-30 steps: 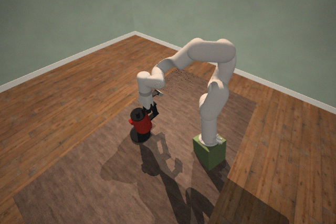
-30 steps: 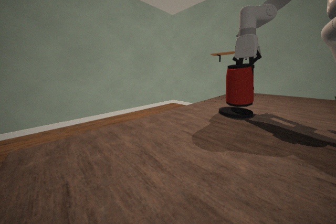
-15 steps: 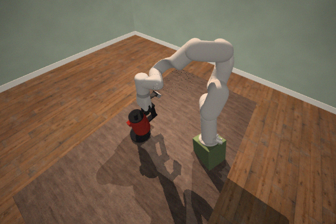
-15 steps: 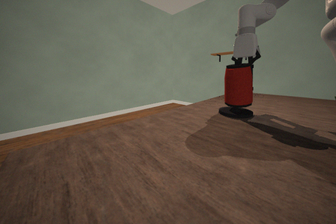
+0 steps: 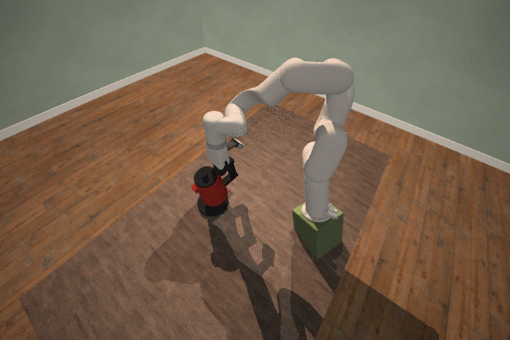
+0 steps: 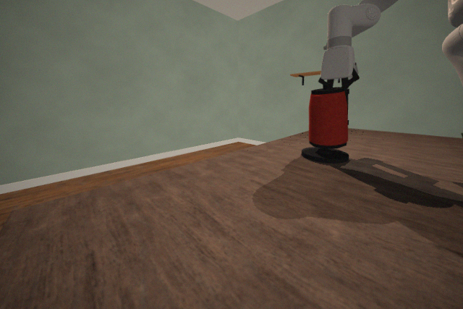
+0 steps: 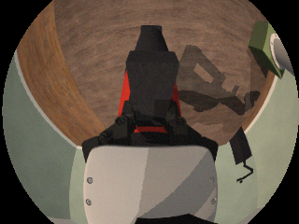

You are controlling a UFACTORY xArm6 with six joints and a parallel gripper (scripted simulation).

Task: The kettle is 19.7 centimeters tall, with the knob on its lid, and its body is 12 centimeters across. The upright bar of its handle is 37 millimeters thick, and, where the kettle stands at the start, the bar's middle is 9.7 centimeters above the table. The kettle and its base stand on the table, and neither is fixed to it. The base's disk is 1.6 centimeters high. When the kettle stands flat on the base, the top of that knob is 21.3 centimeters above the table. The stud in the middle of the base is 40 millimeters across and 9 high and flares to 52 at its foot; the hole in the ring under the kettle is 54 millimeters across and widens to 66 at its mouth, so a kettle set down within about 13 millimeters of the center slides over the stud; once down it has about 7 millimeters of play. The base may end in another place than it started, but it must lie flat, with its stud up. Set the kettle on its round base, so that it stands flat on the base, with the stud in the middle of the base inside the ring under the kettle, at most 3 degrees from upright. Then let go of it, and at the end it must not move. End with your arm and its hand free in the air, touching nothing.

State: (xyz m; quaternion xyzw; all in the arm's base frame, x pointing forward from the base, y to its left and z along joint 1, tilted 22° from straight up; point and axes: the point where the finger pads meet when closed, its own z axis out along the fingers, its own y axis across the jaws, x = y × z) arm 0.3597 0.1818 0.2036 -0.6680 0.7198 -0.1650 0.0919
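Now: hand 3 cm to the right of the red kettle and 6 cm above it. From my hand the other things lie so: round kettle base (1 cm ahead, 6 cm to the left, 20 cm below).
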